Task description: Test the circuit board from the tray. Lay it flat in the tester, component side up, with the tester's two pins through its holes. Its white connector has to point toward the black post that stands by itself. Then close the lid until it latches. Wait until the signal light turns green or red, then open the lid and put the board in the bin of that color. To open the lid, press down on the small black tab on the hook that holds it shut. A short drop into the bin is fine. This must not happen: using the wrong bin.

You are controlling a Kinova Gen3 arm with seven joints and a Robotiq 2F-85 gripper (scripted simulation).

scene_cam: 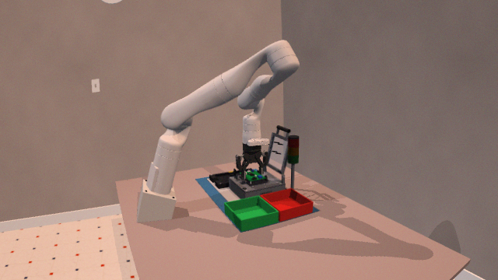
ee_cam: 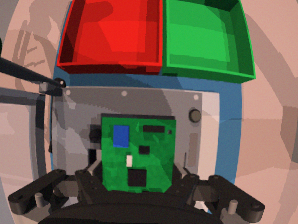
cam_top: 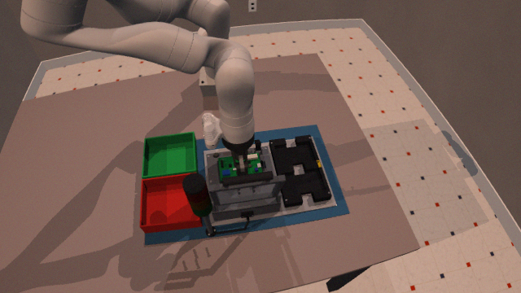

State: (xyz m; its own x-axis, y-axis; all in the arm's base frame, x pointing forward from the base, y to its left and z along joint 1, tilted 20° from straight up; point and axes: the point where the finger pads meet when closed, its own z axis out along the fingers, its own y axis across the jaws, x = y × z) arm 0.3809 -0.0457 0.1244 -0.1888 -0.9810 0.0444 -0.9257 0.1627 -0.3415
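The green circuit board lies right at my hand. Also, from my hand: green bin (18 cm to the right, 14 cm behind, 7 cm below); then red bin (21 cm to the right, 7 cm below, 1 cm ahead); then tester lid (12 cm ahead, 9 cm above, 2 cm to the right).
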